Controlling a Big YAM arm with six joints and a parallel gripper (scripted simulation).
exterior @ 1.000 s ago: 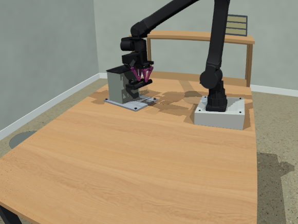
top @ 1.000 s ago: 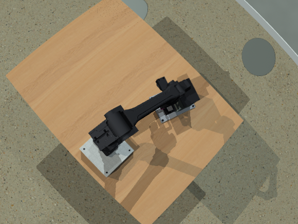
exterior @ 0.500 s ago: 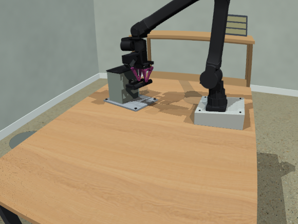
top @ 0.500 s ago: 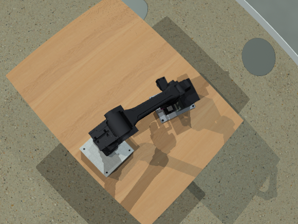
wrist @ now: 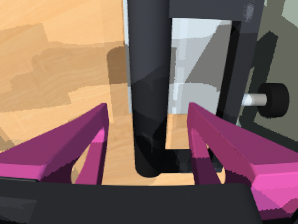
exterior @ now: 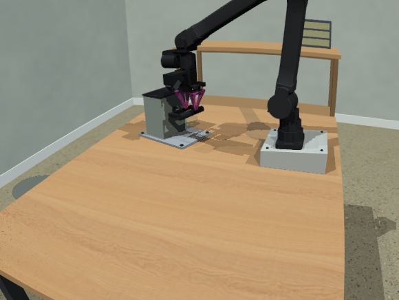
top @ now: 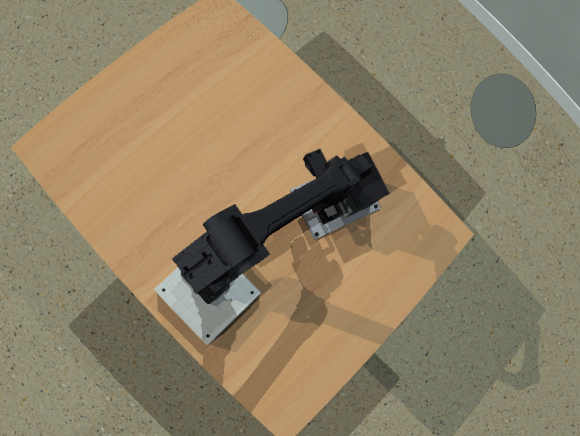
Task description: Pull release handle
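Now: the release handle grip 50 mm ahead of my hand, 20 mm to the right of it and 20 mm below it. Round my hand: grey baseplate: 90 mm ahead, 30 mm to the right, 120 mm below.
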